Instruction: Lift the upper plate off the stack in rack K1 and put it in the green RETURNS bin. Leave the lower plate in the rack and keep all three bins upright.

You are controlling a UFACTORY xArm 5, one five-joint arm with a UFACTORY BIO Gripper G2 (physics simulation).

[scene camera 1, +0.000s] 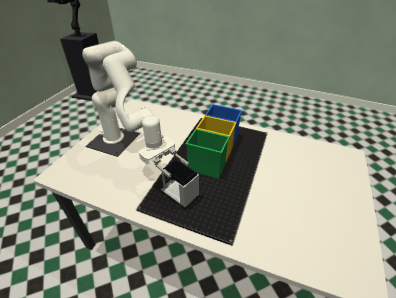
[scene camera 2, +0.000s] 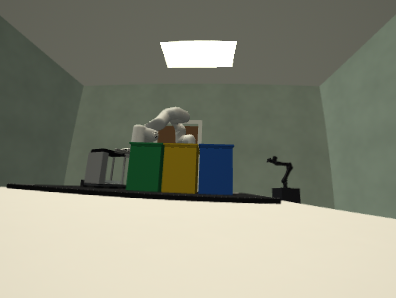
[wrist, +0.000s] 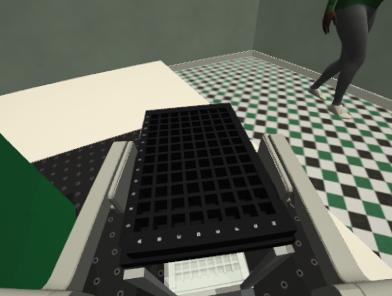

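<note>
Wrist view: my gripper (wrist: 197,146) and a black gridded plate (wrist: 199,189). Scene camera 2: a green bin (scene camera 2: 145,169), a yellow bin (scene camera 2: 180,166) and a blue bin (scene camera 2: 216,160). Scene camera 1: the green bin again (scene camera 1: 206,152). The yellow bin is out of frame in the wrist view. The blue bin is out of frame in the wrist view.
</note>
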